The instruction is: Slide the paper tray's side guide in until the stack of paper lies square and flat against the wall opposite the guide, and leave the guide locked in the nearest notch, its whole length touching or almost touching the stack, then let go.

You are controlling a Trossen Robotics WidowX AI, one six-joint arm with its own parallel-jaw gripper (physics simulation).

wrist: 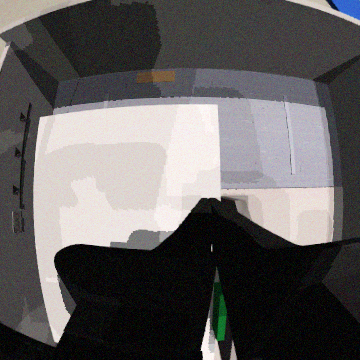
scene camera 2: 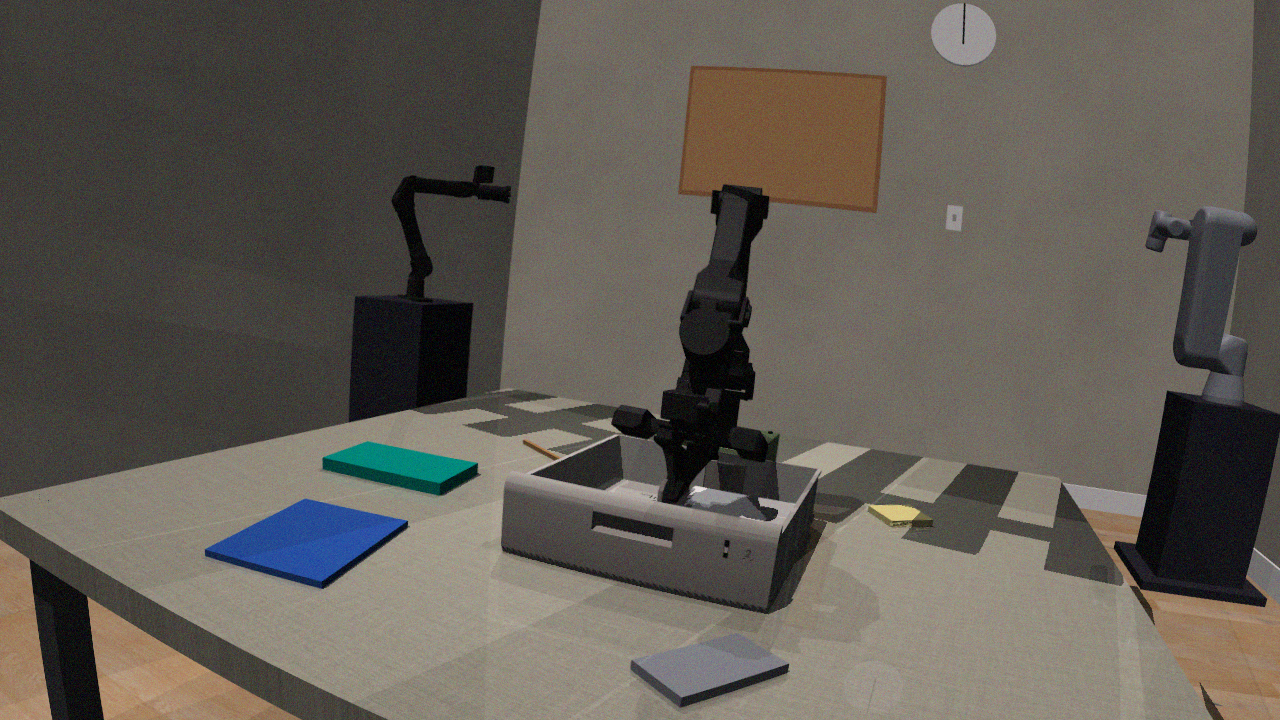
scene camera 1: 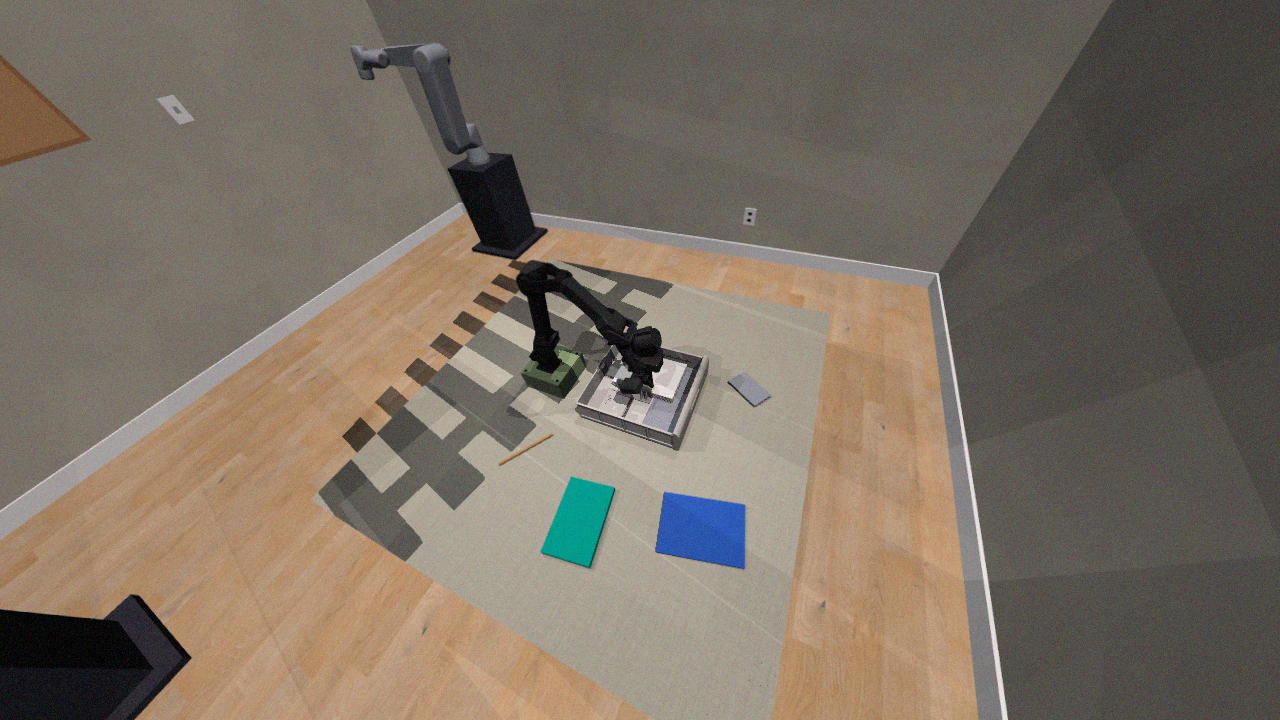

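Pixels of known places: gripper, fingertip midpoint: (wrist: pixel 206 204) (scene camera 2: pixel 672 501) (scene camera 1: pixel 652 387); arm's base at its link origin: (scene camera 1: pixel 549 364).
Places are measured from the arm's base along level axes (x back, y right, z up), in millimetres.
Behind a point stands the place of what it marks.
Note:
The grey paper tray (scene camera 1: pixel 697 394) {x -496, y -85, z -39 mm} (scene camera 2: pixel 554 523) {x -501, y 37, z -27 mm} (wrist: pixel 225 45) {x -482, y -29, z -30 mm} stands on the table. A white paper stack (scene camera 1: pixel 671 381) {x -403, y -101, z -34 mm} (wrist: pixel 115 175) {x -375, y -110, z -34 mm} lies flat in it, its left edge in the wrist view along the wall with triangle marks. Its right edge looks straight, with bare tray floor beyond. My gripper (scene camera 1: pixel 643 394) {x -358, y -48, z -19 mm} (scene camera 2: pixel 672 496) {x -358, y -48, z -19 mm} (wrist: pixel 206 204) {x -358, y -48, z -19 mm} is shut and empty, pointing down inside the tray, its tips at the stack's right edge in the wrist view. A small dark grey piece (wrist: pixel 236 204) {x -359, y -34, z -6 mm} shows right beside the tips, perhaps part of the side guide; the fingers hide the rest.
A teal block (scene camera 1: pixel 579 522) {x -337, y 391, z -59 mm} (scene camera 2: pixel 400 465) {x -352, y 366, z -59 mm}, a blue panel (scene camera 1: pixel 701 530) {x -629, y 286, z -70 mm} (scene camera 2: pixel 308 542) {x -648, y 265, z -69 mm} and a wooden stick (scene camera 1: pixel 525 449) {x -70, y 271, z -71 mm} lie around the tray. A grey slab (scene camera 1: pixel 749 389) {x -641, y -182, z -67 mm} (scene camera 2: pixel 709 668) {x -651, y -189, z -68 mm} lies outside the handle wall. A yellow pad (scene camera 2: pixel 899 514) {x -63, y -315, z -67 mm} lies to the tray's right in scene camera 2.

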